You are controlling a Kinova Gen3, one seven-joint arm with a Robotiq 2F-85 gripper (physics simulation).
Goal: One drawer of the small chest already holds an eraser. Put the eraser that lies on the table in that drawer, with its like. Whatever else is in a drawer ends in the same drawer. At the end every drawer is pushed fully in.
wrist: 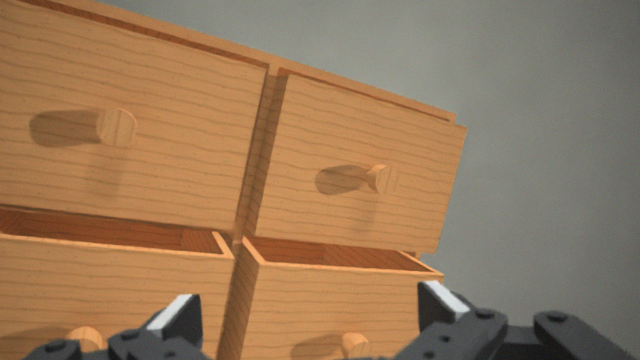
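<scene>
The small wooden chest [274, 67] fills the left and middle of the wrist view, tilted. Its upper left drawer [190, 125] looks nearly flush. The upper right drawer [325, 120] stands out somewhat from the chest front. The lower left drawer [150, 280] and the lower right drawer [310, 300] are partly pulled out, and strips of their inside show over the front edges. No eraser shows in the visible parts. My gripper [310, 312] is open and empty, its fingers wide apart in front of the lower drawers.
Round knobs stick out from the fronts: upper left knob [117, 127], upper right knob [383, 179], lower left knob [85, 338] and lower right knob [355, 345]. A plain grey background lies above and to the right of the chest.
</scene>
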